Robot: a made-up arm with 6 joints. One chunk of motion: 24 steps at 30 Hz.
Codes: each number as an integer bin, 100 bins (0 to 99) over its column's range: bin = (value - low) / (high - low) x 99, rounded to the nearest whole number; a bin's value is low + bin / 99 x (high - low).
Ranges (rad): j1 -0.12..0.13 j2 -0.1..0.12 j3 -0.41..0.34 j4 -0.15..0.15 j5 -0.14..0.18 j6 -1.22..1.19
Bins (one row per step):
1: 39 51 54 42 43 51
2: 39 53 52 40 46 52
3: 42 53 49 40 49 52
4: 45 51 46 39 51 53
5: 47 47 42 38 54 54
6: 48 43 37 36 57 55
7: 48 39 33 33 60 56
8: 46 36 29 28 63 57
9: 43 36 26 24 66 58
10: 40 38 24 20 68 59
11: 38 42 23 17 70 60
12: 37 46 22 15 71 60
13: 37 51 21 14 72 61
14: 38 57 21 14 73 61
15: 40 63 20 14 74 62
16: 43 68 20 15 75 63
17: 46 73 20 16 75 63
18: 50 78 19 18 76 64
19: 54 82 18 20 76 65
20: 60 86 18 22 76 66
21: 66 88 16 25 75 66
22: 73 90 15 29 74 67
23: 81 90 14 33 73 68
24: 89 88 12 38 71 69
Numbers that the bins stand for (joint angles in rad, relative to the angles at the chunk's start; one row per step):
1: -0.0215 0.0133 -0.0009 -0.0227 -0.0010 0.0215
2: -0.0215 0.0178 -0.0161 -0.0288 0.0087 0.0459
3: -0.0139 0.0178 -0.0388 -0.0288 0.0184 0.0459
4: -0.0064 0.0133 -0.0615 -0.0318 0.0248 0.0702
5: -0.0013 0.0044 -0.0918 -0.0348 0.0345 0.0945
6: 0.0012 -0.0044 -0.1297 -0.0409 0.0442 0.1189
7: 0.0012 -0.0133 -0.1600 -0.0500 0.0539 0.1432
8: -0.0038 -0.0200 -0.1903 -0.0652 0.0636 0.1676
9: -0.0114 -0.0200 -0.2130 -0.0773 0.0733 0.1919
10: -0.0190 -0.0156 -0.2282 -0.0894 0.0798 0.2163
11: -0.0240 -0.0067 -0.2358 -0.0985 0.0863 0.2406
12: -0.0266 0.0022 -0.2433 -0.1045 0.0895 0.2406
13: -0.0266 0.0133 -0.2509 -0.1076 0.0927 0.2649
14: -0.0240 0.0267 -0.2509 -0.1076 0.0960 0.2649
15: -0.0190 0.0400 -0.2585 -0.1076 0.0992 0.2893
16: -0.0114 0.0511 -0.2585 -0.1045 0.1024 0.3136
17: -0.0038 0.0622 -0.2585 -0.1015 0.1024 0.3136
18: 0.0063 0.0733 -0.2661 -0.0955 0.1057 0.3380
19: 0.0164 0.0822 -0.2736 -0.0894 0.1057 0.3623
20: 0.0315 0.0911 -0.2736 -0.0833 0.1057 0.3867
21: 0.0467 0.0956 -0.2888 -0.0742 0.1024 0.3867
22: 0.0643 0.1000 -0.2964 -0.0621 0.0992 0.4110
23: 0.0845 0.1000 -0.3039 -0.0500 0.0960 0.4354
24: 0.1047 0.0956 -0.3191 -0.0348 0.0895 0.4597

